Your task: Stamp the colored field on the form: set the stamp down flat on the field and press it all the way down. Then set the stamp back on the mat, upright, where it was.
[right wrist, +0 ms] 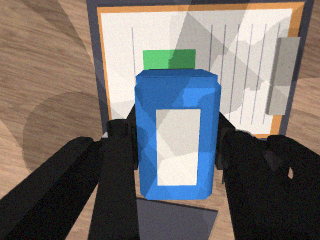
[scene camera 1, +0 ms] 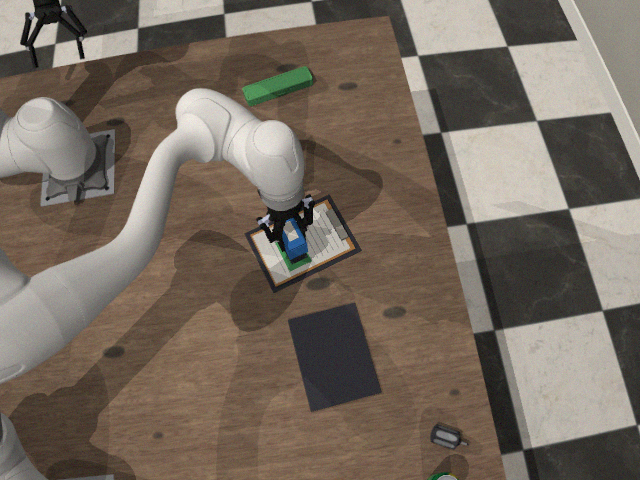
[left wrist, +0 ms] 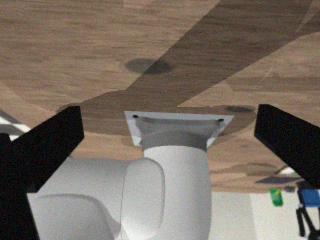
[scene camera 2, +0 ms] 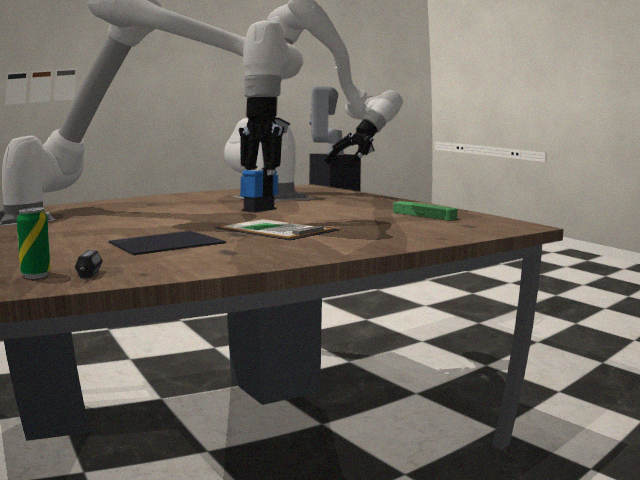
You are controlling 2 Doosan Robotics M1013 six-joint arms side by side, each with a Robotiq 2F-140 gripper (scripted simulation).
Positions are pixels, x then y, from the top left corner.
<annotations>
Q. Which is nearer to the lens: the green block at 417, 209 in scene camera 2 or the blue stamp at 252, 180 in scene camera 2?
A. The blue stamp.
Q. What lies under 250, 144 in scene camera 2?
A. The right gripper.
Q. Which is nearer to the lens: the form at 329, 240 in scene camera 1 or the blue stamp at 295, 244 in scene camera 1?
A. The blue stamp.
</annotations>
